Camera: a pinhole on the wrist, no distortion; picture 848 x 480 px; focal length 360.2 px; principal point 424.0 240.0 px. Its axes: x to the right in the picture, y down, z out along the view. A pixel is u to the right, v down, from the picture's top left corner.
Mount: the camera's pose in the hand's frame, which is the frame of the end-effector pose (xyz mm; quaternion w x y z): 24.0 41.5 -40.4 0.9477 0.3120 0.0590 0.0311
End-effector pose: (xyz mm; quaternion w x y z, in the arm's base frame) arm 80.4 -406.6 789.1 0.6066 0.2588 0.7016 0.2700
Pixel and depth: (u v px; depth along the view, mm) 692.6 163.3 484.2
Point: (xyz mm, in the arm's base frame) 260.9 -290.9 239.0
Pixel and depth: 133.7 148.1 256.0
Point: 235.7 -628.2 750.0
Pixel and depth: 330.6 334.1 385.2
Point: 413.0 -485.0 689.6
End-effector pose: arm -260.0 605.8 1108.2 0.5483 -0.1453 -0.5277 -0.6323
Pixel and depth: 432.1 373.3 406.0
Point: -500.6 856.8 1282.3
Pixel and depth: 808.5 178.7 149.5
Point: -395.1 528.9 1256.0
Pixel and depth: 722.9 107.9 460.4
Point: -779.9 460.0 1374.1
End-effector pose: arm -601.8 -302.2 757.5 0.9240 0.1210 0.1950 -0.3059
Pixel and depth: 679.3 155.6 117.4
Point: -528.7 -408.3 726.1
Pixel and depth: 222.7 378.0 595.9
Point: -697.3 -511.1 1380.8
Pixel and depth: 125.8 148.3 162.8
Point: -705.5 -362.2 854.2
